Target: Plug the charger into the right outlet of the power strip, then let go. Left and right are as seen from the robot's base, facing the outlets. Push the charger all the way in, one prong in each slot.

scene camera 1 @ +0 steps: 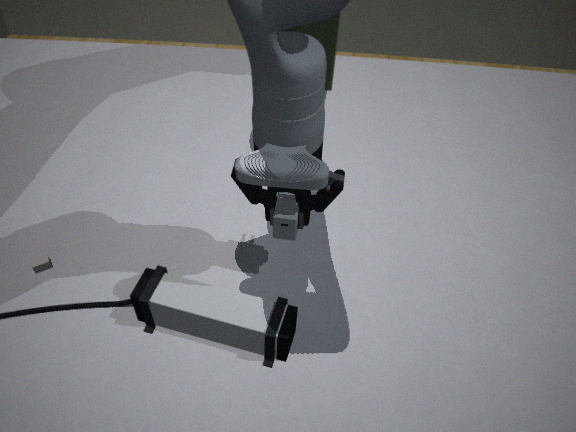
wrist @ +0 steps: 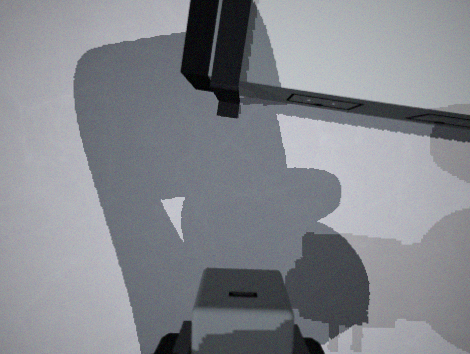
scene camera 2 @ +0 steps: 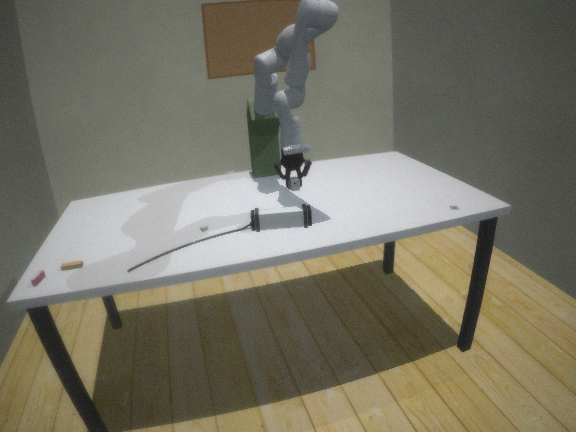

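Seen in the pictures: gripper, fingertip midpoint: (scene camera 1: pixel 287 222) (wrist: pixel 239 348) (scene camera 2: pixel 294 188); arm's base at its link origin: (scene camera 2: pixel 264 107).
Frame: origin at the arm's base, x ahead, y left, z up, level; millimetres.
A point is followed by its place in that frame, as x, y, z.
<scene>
My gripper (scene camera 1: pixel 286 220) @(397, 88, -254) (scene camera 2: pixel 294 182) @(397, 88, -254) (wrist: pixel 242 344) @(397, 88, -254) is shut on the charger (scene camera 1: pixel 285 229) @(428, 93, -234) (scene camera 2: pixel 294 185) @(429, 88, -233) (wrist: pixel 242 322) @(424, 91, -214), a grey block with a small dark slot in one face. It holds it above the table, on the robot's side of the power strip and apart from it. The charger's prongs do not show. The power strip (scene camera 1: pixel 210 311) @(539, 33, -283) (scene camera 2: pixel 281 218) @(548, 31, -303) (wrist: pixel 265 92) @(502, 92, -308) is pale with black ends. Its outlet face shows in the wrist view: the left outlet (wrist: pixel 324 102) @(502, 62, -310) is near the cordless end, and the right outlet (wrist: pixel 442 120) @(502, 2, -312) is partly cut off by the image edge.
A black cord (scene camera 1: pixel 65 307) @(563, -167, -333) (scene camera 2: pixel 190 244) @(621, -270, -336) runs from the strip's other end. A small block (scene camera 1: pixel 42 264) @(514, -232, -326) (scene camera 2: pixel 204 228) @(519, -235, -329) lies behind the cord. Orange (scene camera 2: pixel 72 265) @(733, -655, -326) and pink (scene camera 2: pixel 38 278) @(811, -746, -324) blocks lie at the table's left; a small grey piece (scene camera 2: pixel 454 207) @(508, 677, -336) lies at the right.
</scene>
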